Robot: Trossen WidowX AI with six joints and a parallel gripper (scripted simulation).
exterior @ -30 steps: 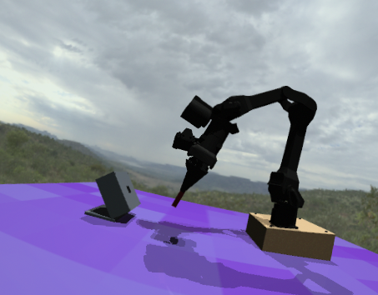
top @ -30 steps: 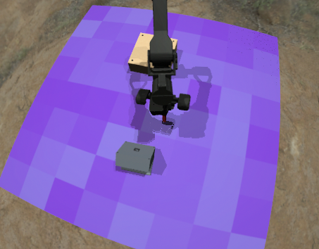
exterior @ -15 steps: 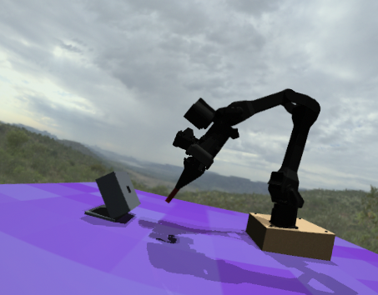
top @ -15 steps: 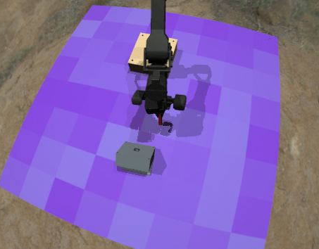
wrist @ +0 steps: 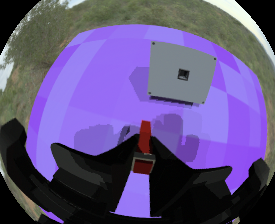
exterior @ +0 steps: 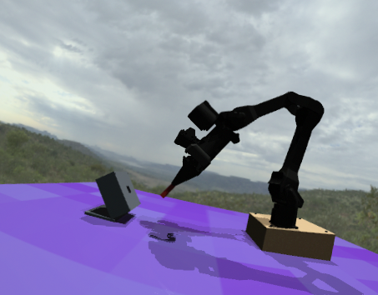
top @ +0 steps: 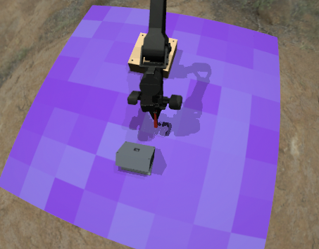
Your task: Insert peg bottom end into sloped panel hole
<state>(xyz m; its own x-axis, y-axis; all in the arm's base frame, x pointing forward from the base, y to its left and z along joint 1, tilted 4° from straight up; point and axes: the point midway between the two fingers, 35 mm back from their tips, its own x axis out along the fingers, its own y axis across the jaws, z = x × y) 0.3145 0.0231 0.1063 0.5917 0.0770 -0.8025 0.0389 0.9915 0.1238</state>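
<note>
Now: the grey sloped panel 140 mm ahead of my gripper tip, 60 mm to the right of it and 60 mm below it. Round my gripper tip: flat dark foot (160 mm ahead, 60 mm to the right, 120 mm below); then peg (10 mm behind, 10 mm above).
</note>
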